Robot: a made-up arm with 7 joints. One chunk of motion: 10 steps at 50 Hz.
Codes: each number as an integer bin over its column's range. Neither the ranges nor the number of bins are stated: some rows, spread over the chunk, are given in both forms.
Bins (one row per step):
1: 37 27 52 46 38 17
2: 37 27 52 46 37 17
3: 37 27 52 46 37 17
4: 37 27 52 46 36 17
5: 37 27 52 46 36 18
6: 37 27 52 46 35 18
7: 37 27 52 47 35 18
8: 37 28 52 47 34 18
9: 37 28 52 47 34 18
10: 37 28 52 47 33 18
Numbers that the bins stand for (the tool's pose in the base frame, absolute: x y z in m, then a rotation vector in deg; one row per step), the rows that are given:
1: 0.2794 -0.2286 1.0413 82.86 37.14 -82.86
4: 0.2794 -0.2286 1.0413 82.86 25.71 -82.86
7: 0.2794 -0.2286 1.0413 88.57 20.00 -77.14
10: 0.2794 -0.1778 1.0413 88.57 8.57 -77.14
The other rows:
2: 0.2794 -0.2286 1.0413 82.86 31.43 -82.86
3: 0.2794 -0.2286 1.0413 82.86 31.43 -82.86
5: 0.2794 -0.2286 1.0413 82.86 25.71 -77.14
6: 0.2794 -0.2286 1.0413 82.86 20.00 -77.14
8: 0.2794 -0.1778 1.0413 88.57 14.29 -77.14
9: 0.2794 -0.1778 1.0413 88.57 14.29 -77.14

